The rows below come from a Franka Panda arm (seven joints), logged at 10 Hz.
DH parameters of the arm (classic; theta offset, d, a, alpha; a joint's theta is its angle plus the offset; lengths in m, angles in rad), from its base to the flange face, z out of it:
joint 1: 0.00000 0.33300 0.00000 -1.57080
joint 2: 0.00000 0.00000 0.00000 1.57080
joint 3: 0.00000 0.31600 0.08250 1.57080
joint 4: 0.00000 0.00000 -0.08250 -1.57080
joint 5: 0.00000 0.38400 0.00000 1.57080
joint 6: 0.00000 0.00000 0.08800 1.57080
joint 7: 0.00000 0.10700 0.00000 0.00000
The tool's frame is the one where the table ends.
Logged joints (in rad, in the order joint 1, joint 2, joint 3, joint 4, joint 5, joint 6, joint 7), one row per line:
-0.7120 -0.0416 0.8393 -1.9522 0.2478 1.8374 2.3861
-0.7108 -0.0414 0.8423 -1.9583 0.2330 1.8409 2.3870
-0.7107 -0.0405 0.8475 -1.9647 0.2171 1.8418 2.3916
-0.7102 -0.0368 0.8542 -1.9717 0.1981 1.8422 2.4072
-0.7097 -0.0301 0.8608 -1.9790 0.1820 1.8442 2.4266
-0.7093 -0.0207 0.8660 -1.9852 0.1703 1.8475 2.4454
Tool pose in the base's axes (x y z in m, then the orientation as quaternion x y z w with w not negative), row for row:
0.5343 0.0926 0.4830 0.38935 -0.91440 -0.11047 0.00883
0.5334 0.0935 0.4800 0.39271 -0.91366 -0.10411 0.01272
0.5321 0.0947 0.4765 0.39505 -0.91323 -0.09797 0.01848
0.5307 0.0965 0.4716 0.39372 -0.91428 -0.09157 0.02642
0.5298 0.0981 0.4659 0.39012 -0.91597 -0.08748 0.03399
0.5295 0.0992 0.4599 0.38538 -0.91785 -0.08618 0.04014
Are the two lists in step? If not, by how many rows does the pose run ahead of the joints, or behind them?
They are in step.
